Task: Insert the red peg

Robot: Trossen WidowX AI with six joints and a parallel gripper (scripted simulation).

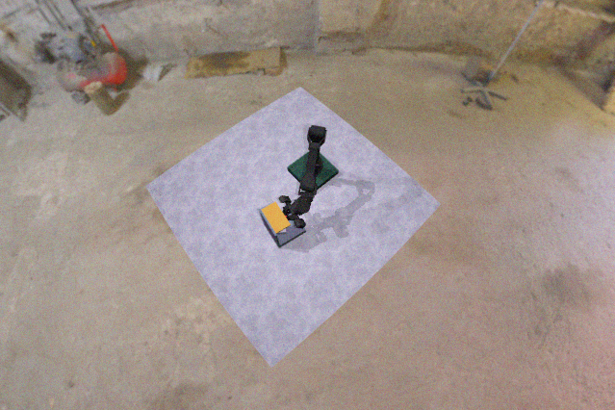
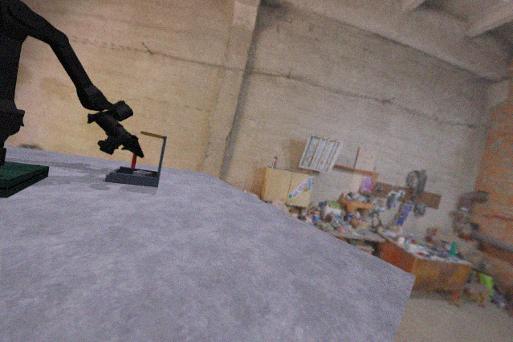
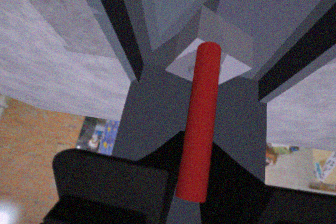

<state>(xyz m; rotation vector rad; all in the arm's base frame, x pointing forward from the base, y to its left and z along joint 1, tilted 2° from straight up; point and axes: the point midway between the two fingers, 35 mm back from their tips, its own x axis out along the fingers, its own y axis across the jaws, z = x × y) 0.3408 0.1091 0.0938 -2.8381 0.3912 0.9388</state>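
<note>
Now: gripper tip 7 cm short of the back wall, 1 cm to the left of it and 1 cm below it. From my gripper tip the other things lie so: red peg (3 cm behind, 1 cm to the left, 1 cm below); then roof (2 cm ahead, 10 cm above).
</note>
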